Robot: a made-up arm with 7 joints. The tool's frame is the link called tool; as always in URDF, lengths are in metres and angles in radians. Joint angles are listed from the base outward. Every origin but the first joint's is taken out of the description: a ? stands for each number. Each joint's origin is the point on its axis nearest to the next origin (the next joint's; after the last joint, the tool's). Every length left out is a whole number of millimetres.
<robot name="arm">
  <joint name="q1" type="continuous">
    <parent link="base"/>
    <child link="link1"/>
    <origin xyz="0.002 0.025 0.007" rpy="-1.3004 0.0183 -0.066"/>
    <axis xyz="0 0 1"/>
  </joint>
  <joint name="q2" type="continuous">
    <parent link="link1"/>
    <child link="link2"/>
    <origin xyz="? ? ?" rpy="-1.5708 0 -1.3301"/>
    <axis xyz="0 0 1"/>
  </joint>
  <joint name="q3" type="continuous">
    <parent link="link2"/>
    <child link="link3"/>
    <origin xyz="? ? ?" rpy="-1.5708 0 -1.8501"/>
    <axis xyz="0 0 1"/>
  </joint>
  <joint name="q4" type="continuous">
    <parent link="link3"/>
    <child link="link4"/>
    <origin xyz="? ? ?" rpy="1.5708 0 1.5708"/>
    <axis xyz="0 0 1"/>
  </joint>
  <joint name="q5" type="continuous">
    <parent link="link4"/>
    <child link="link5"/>
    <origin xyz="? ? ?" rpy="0 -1.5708 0"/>
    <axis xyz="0 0 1"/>
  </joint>
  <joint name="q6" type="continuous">
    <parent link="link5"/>
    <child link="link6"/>
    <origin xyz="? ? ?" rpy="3.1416 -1.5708 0"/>
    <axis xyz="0 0 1"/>
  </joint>
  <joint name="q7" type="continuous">
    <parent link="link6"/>
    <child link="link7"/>
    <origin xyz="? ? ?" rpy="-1.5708 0 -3.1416"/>
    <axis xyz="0 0 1"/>
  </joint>
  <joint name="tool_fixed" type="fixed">
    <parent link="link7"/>
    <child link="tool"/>
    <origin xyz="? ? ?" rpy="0 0 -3.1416"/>
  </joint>
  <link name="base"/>
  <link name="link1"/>
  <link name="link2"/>
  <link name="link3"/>
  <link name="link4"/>
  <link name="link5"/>
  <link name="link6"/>
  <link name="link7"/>
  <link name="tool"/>
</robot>
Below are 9 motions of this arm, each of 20 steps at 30 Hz.
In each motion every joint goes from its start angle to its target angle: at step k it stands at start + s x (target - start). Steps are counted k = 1, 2, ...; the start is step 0. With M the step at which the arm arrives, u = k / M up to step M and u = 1 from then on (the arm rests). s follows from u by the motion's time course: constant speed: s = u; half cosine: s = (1 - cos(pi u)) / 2; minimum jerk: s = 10 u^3 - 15 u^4 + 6 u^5.
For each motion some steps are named. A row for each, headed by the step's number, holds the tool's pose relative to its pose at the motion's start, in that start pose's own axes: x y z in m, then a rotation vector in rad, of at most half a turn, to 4 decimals.
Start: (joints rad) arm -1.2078 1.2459 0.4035 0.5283 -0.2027 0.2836 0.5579
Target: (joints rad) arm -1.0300 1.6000 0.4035 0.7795 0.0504 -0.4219 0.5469
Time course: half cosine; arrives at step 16
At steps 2, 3, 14, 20:
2: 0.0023 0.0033 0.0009 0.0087 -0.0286 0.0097
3: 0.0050 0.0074 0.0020 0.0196 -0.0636 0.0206
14: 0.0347 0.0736 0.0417 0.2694 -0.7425 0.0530
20: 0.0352 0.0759 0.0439 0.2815 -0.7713 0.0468

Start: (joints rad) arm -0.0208 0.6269 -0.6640 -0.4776 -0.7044 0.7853 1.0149
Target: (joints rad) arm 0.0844 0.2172 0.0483 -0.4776 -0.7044 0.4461 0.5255
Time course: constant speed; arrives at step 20
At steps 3, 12, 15, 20:
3: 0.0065 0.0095 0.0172 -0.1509 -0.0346 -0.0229
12: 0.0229 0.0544 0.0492 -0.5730 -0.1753 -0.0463
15: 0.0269 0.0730 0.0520 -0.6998 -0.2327 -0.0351
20: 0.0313 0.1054 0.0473 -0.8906 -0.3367 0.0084

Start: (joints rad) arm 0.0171 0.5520 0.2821 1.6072 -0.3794 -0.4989 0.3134
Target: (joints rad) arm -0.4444 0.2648 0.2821 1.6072 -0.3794 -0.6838 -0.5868
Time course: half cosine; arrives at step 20
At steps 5, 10, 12, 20:
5: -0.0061 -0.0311 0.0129 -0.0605 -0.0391 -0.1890
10: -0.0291 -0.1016 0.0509 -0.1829 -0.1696 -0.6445
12: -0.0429 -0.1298 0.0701 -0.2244 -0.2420 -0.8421
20: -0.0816 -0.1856 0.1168 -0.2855 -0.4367 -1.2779

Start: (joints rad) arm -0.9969 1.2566 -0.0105 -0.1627 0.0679 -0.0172 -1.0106
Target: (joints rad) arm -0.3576 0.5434 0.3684 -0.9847 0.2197 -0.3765 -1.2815
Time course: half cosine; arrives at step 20
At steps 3, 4, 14, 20:
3: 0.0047 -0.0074 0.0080 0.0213 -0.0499 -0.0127
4: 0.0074 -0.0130 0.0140 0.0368 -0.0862 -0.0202
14: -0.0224 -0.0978 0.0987 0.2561 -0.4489 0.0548
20: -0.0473 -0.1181 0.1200 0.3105 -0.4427 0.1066

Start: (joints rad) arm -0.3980 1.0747 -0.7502 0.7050 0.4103 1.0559 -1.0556
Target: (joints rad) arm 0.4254 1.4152 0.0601 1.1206 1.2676 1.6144 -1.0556
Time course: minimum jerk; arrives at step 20
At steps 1, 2, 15, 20:
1: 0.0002 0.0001 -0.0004 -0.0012 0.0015 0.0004
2: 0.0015 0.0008 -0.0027 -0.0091 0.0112 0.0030
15: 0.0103 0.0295 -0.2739 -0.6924 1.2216 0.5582
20: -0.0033 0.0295 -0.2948 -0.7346 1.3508 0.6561

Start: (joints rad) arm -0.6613 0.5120 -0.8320 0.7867 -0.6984 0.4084 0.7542
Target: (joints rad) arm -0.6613 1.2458 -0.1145 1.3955 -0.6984 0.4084 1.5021
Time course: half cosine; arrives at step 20
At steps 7, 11, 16, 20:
7: 0.0536 0.1114 -0.0326 -0.0740 0.2006 0.5282
11: 0.0667 0.2414 -0.0745 -0.1560 0.4421 1.0882
16: 0.0332 0.3644 -0.1197 -0.2554 0.7373 1.6280
20: 0.0164 0.3948 -0.1322 -0.2886 0.8338 1.7697

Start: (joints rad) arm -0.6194 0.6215 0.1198 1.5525 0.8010 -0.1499 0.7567
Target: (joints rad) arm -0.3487 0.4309 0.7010 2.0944 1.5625 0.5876 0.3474
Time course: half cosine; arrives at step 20
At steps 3, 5, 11, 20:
3: -0.0099 -0.0082 -0.0092 0.0508 0.0409 -0.0623
5: -0.0282 -0.0211 -0.0240 0.1346 0.1075 -0.1696
11: -0.1316 -0.0635 -0.0755 0.4989 0.3647 -0.6929
20: -0.2408 -0.0746 -0.0922 0.8148 0.4999 -1.1879

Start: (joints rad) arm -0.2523 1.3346 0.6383 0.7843 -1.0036 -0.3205 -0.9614
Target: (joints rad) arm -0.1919 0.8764 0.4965 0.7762 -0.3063 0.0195 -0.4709
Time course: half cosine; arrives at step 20
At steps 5, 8, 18, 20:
5: -0.0080 -0.0124 -0.0293 -0.0465 0.1380 0.0482
8: -0.0207 -0.0325 -0.0674 -0.0949 0.3280 0.1072
18: -0.0704 -0.1183 -0.1678 -0.1168 0.9249 0.2231
20: -0.0725 -0.1222 -0.1709 -0.1132 0.9471 0.2249

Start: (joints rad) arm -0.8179 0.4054 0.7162 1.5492 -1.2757 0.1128 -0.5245
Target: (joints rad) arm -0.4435 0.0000 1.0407 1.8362 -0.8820 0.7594 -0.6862
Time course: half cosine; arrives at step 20
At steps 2, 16, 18, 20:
2: -0.0035 0.0063 -0.0038 -0.0112 0.0202 0.0153
16: -0.1985 0.1436 -0.1488 -0.7124 0.6146 0.5070
18: -0.2170 0.1454 -0.1604 -0.7920 0.6473 0.5376
20: -0.2233 0.1457 -0.1643 -0.8201 0.6579 0.5477

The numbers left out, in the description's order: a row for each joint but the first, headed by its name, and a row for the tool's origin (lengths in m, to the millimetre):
q2: -0.002 0.009 0
q3: -0.192 0.048 0
q4: 0.003 -0.015 0
q5: -0.181 -0.015 0
q6: 0 0 0
q7: 0.061 0 0
tool: 0 0 0

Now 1 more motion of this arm.
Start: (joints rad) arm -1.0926 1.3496 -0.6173 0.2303 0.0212 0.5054 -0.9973
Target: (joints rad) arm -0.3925 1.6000 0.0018 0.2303 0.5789 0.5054 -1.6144
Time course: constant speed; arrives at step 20
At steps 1, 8, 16, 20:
1: -0.0016 -0.0008 -0.0077 -0.0042 0.0325 -0.0173
8: -0.0195 -0.0056 -0.0551 -0.0380 0.2741 -0.1392
16: -0.0503 -0.0075 -0.0915 -0.0879 0.5713 -0.2735
20: -0.0672 -0.0063 -0.1012 -0.1180 0.7238 -0.3342

